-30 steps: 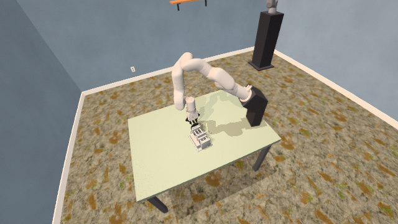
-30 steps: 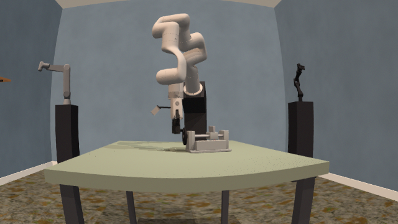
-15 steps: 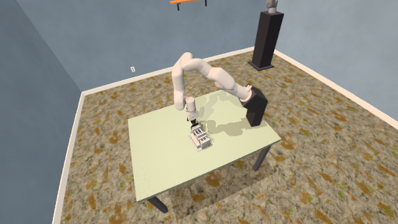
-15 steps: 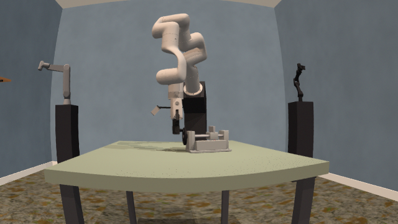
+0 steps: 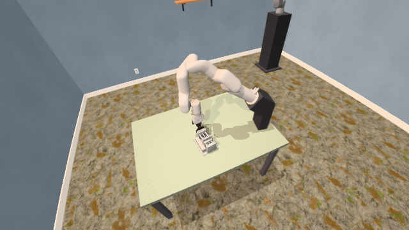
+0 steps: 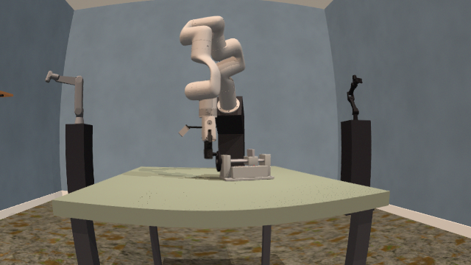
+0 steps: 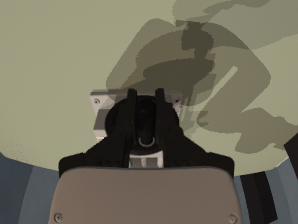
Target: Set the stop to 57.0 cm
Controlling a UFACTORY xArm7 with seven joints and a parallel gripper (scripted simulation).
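The black handwheel is 20 mm to the left of my hand and 10 mm below it. The rest, counted from my hand: grey stop block 10 mm behind, 180 mm to the left, 20 mm below.
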